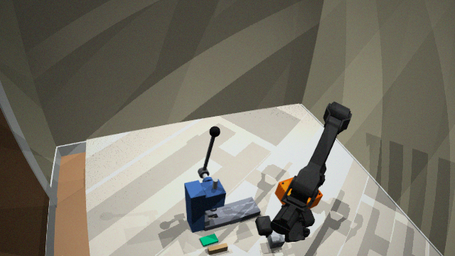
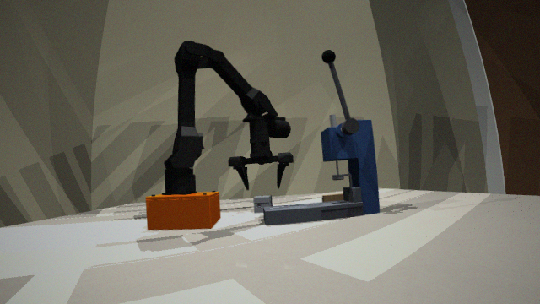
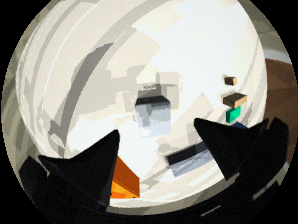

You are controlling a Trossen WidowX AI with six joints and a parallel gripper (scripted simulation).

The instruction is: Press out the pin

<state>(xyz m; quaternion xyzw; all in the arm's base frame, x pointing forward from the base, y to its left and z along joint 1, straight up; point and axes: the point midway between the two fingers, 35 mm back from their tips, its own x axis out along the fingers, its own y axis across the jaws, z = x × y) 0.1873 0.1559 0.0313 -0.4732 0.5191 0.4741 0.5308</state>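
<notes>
Right now my gripper tip is 1 cm past the round pin, 1 cm to the right of it and 4 cm above it. From my gripper tip the other things lie so: punch: 19 cm ahead, 15 cm to the right, 9 cm above; then green tile: 22 cm ahead, 6 cm to the right, 6 cm below; then tan piece: 20 cm ahead, 2 cm to the right, 5 cm below.
</notes>
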